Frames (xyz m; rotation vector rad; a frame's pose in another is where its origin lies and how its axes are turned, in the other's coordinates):
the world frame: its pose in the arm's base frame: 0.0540 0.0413 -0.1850 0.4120 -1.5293 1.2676
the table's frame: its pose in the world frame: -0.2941 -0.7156 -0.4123 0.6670 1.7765 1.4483
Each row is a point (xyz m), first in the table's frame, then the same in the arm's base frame.
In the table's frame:
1: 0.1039 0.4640 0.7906
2: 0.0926 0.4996 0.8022
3: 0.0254 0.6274 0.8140
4: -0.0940 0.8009 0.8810
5: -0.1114 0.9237 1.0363
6: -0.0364 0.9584 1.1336
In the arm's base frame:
1: 0.0347 0.1523 0.0568
2: 0.0067 0.1285 0.0701
3: -0.0649 0.0182 0.1309
4: -0.1913 -0.1100 0.2591
5: -0.3768 -0.1202 0.3296
6: -0.4895 -0.0701 0.2965

